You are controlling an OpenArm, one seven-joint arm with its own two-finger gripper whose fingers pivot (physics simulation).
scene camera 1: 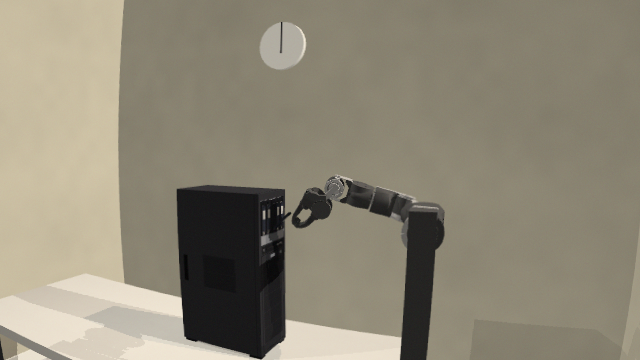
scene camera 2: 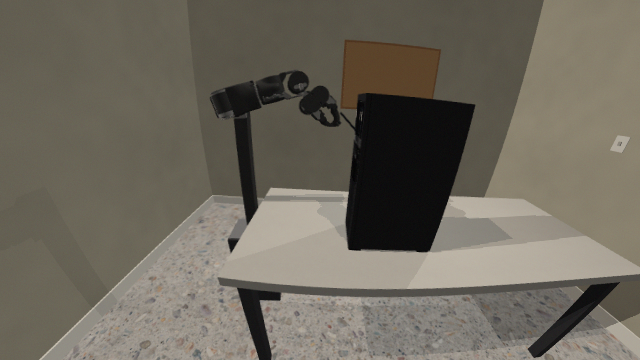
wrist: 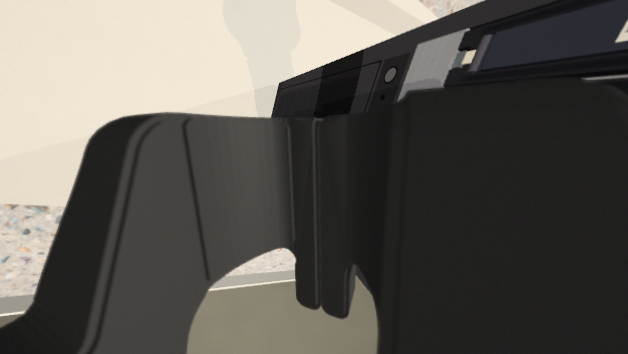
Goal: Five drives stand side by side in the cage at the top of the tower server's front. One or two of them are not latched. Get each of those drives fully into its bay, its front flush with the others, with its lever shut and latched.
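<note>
The black tower server (scene camera 1: 220,240) (scene camera 2: 405,175) (wrist: 335,95) stands upright on the table. The drives (scene camera 1: 273,216) stand side by side in its top front cage. One lever (scene camera 1: 286,216) (scene camera 2: 348,122) sticks out from the cage at a slant, swung open. In the wrist view, part of a dark blue drive front (wrist: 550,44) shows at the upper right; the other drives and the open lever are hidden behind the fingers. My gripper (scene camera 1: 298,224) (scene camera 2: 334,123) (wrist: 332,210) is shut and empty, its fingertips together. It is in front of the cage, close to the lever's outer end.
The white table (scene camera 1: 45,310) (scene camera 2: 300,265) (wrist: 125,60) bears the tower. The arm's dark post (scene camera 1: 419,290) (scene camera 2: 245,165) stands in front of the tower's drive side. A clock (scene camera 1: 290,47) and a brown board (scene camera 2: 392,70) hang on walls away from the arm.
</note>
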